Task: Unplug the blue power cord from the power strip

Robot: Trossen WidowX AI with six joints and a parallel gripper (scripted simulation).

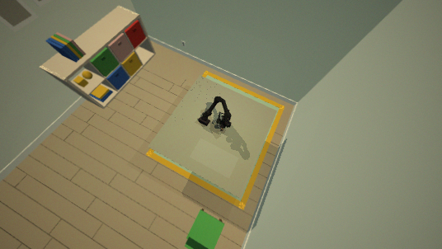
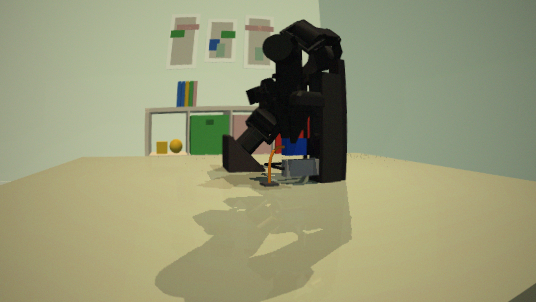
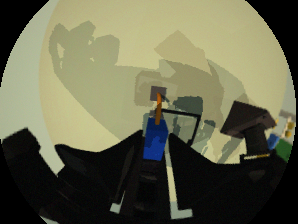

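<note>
My gripper tip is 3 cm to the right of the blue plug and 1 cm past it.
</note>
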